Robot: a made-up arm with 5 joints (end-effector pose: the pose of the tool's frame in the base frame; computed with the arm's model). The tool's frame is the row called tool. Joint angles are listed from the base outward.
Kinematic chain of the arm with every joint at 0, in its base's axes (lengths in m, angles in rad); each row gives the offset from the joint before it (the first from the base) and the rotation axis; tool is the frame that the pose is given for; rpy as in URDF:
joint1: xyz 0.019 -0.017 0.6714 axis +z
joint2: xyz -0.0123 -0.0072 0.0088 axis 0 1 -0.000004
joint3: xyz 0.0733 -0.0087 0.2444 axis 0 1 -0.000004
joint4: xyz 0.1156 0.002 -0.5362 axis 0 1 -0.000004
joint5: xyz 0.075 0.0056 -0.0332 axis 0 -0.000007 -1
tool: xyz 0.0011 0.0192 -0.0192 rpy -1.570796 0 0
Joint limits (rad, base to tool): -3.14..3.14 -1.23..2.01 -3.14..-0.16 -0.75..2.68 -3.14..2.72
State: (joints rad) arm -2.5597 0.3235 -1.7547 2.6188 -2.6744
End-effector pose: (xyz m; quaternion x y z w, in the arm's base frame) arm -0.5443 -0.3577 0.8483 -0.3870 -0.3760 -0.3088 0.7832
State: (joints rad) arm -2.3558 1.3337 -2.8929 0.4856 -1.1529
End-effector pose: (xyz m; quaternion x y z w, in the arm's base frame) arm -0.5840 -0.6212 0.8016 -0.8565 0.4098 -0.2778 0.1455
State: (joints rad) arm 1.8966 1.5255 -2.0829 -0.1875 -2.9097
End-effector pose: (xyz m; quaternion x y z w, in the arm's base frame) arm -0.1809 0.6581 0.2328 -0.3622 0.6683 -0.2183 0.6119
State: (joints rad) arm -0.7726 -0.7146 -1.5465 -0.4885 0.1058
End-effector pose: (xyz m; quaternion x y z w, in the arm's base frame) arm 0.1486 -0.1284 1.4217 0.3516 0.5968 0.7139 0.1023
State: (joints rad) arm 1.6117 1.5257 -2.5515 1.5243 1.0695
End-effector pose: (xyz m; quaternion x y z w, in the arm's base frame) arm -0.0141 0.7920 0.3487 -0.8301 -0.1437 0.2233 0.4904
